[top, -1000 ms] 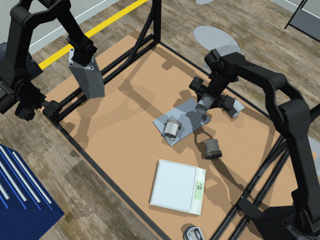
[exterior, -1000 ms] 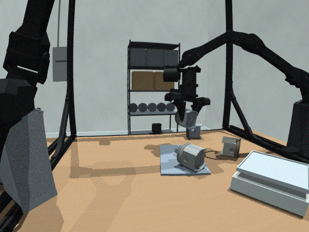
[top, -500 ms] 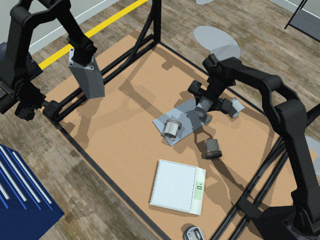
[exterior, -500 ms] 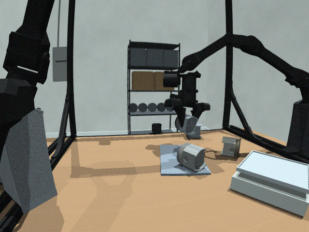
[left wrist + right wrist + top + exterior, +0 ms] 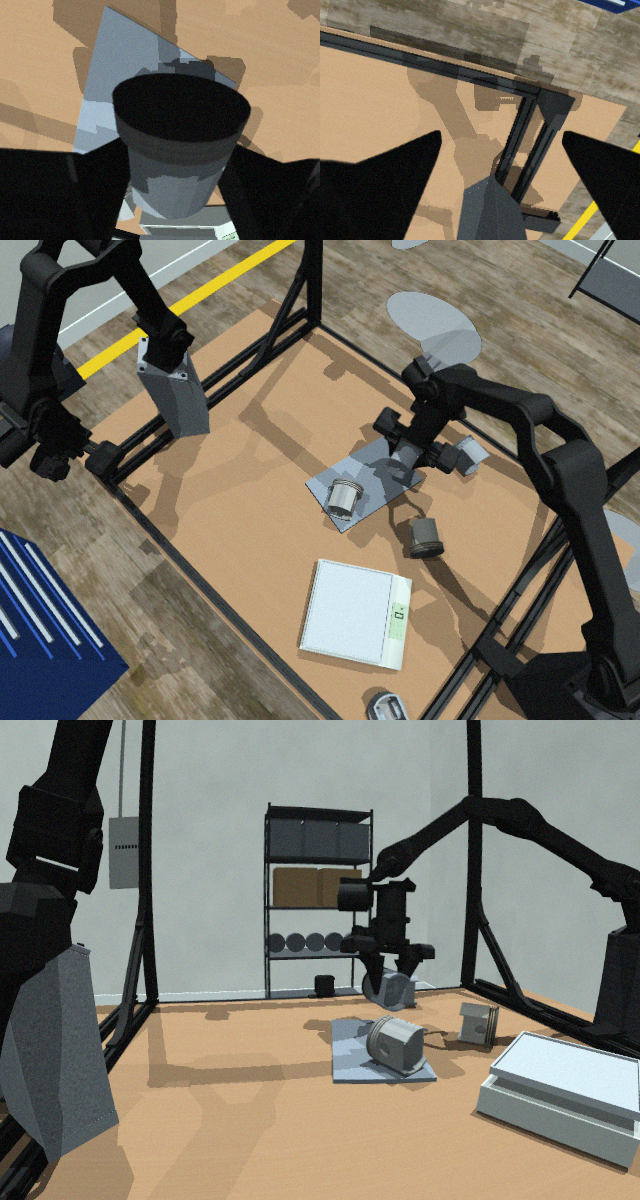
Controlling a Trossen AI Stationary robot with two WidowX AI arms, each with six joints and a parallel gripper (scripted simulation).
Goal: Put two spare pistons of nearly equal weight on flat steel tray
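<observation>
Now: left hand 110 mm above the flat steel tray, 70 mm short of it and 50 mm to the left of it.
</observation>
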